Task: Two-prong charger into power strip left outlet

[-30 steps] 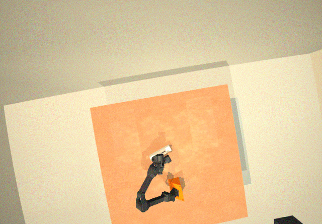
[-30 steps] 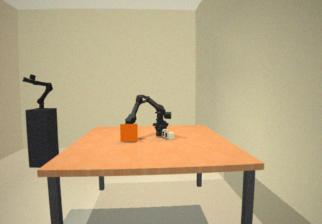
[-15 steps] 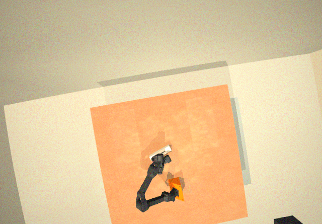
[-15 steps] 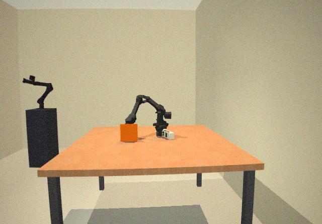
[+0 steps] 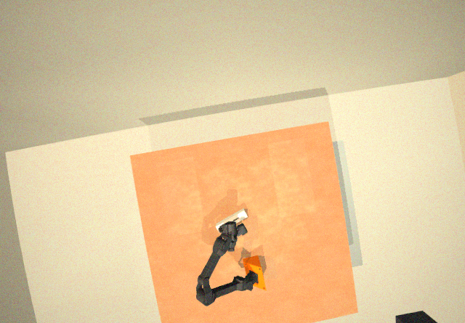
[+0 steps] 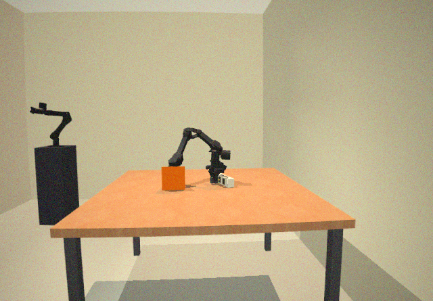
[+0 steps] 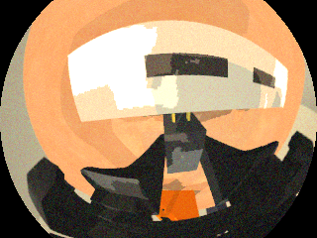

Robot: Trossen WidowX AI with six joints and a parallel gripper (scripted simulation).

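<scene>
Now: the two-prong charger 2 cm ahead of my gripper tip, 1 cm to the left of it and 1 cm above it.
</scene>
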